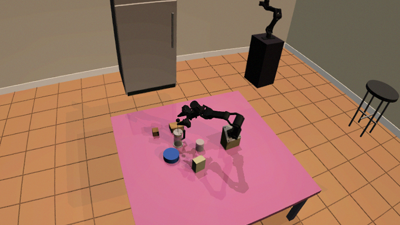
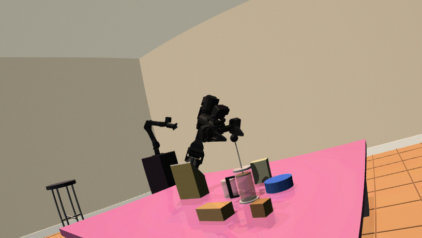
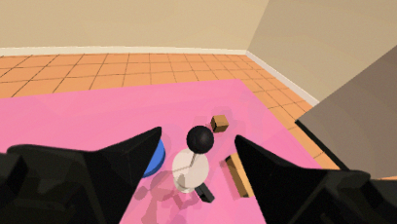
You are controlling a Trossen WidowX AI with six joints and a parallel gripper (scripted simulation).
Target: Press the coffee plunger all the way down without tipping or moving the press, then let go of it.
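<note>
My gripper tip is 13 cm above the coffee press and 2 cm past it. The rest, counted from my gripper tip: blue disc: 24 cm below, 10 cm to the left, 10 cm ahead.
</note>
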